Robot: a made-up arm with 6 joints.
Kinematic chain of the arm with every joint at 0, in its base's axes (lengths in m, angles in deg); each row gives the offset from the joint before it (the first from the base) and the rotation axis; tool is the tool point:
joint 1: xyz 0 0 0.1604 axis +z
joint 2: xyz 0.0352 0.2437 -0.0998 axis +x
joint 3: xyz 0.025 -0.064 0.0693 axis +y
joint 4: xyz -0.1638 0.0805 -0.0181 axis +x
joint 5: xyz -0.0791 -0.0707 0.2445 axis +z
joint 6: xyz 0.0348 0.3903 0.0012 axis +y
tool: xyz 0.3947 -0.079 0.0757
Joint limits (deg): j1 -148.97..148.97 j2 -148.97..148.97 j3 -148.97..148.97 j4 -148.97..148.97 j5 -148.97..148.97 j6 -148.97..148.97
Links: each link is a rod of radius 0.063 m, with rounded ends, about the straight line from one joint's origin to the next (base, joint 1, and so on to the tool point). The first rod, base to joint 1, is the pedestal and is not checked.
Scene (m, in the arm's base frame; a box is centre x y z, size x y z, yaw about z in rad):
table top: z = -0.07
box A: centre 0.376 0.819 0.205 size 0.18 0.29 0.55 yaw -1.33
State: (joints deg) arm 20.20 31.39 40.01 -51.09 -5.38 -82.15
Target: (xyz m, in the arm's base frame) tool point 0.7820 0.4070 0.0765
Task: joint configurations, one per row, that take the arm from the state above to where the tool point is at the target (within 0.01 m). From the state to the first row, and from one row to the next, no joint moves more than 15 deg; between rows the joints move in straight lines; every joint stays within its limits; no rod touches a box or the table.
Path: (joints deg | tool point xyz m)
1: 15.95 32.81 52.36 -37.19 8.64 -85.87 | 0.0237 0.4838 0.8228
2: 11.70 34.24 64.70 -23.29 22.65 -89.58 | 0.2740 0.3231 0.8449
3: 7.45 35.66 77.05 -9.39 36.67 -93.30 | 0.5107 0.1323 0.7546
4: 3.20 37.08 89.39 4.51 50.68 -97.01 | 0.6721 -0.0701 0.5668
5: -1.05 38.51 101.74 18.41 64.70 -100.73 | 0.7174 -0.2609 0.3298
6: -5.30 39.93 114.09 32.31 78.71 -104.45 | 0.6420 -0.4192 0.1084
7: -8.58 33.50 109.14 23.50 65.53 -98.63 | 0.7182 -0.3215 0.2726
8: -11.87 27.07 104.18 14.69 52.36 -92.81 | 0.7652 -0.1798 0.4080
9: -15.15 20.64 99.23 5.88 39.18 -86.99 | 0.7886 -0.0086 0.4879
10: -18.44 14.20 94.28 -2.93 26.00 -81.17 | 0.7959 0.1657 0.4976
11: -21.72 7.77 89.33 -11.74 12.82 -75.35 | 0.7945 0.3134 0.4382
12: -25.01 1.34 84.38 -20.55 -0.36 -69.53 | 0.7897 0.4085 0.3279
13: -28.29 -5.09 79.43 -29.36 -13.54 -63.71 | 0.7846 0.4384 0.1965
14: -31.58 -11.52 74.47 -38.17 -26.72 -57.89 | 0.7820 0.4070 0.0765

